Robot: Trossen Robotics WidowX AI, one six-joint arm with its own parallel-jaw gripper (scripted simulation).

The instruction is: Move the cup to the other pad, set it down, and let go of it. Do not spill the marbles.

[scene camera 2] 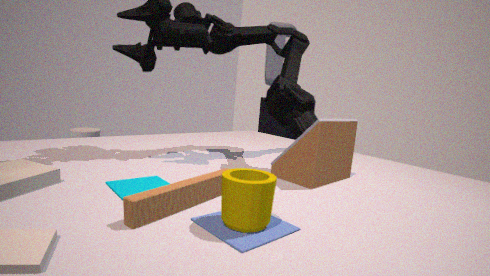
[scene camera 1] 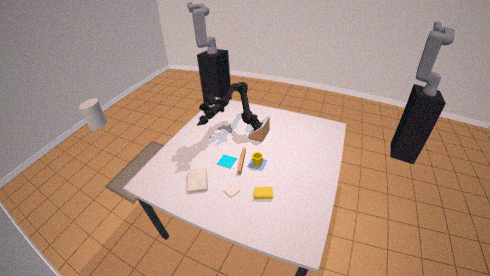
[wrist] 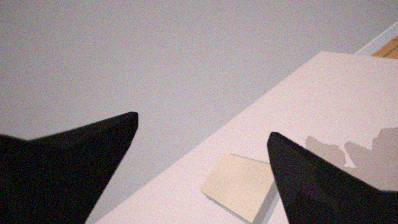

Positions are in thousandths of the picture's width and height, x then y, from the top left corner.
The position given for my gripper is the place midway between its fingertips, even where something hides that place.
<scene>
My gripper (scene camera 2: 234,114) is open, with nothing in its grasp. Further things: a yellow cup (scene camera 2: 505,708), a cyan pad (scene camera 2: 250,683) and a wooden bar (scene camera 2: 293,755).
My gripper is seen too in the wrist view (wrist: 511,574). The wrist view misses the yellow cup: it is out of frame.
</scene>
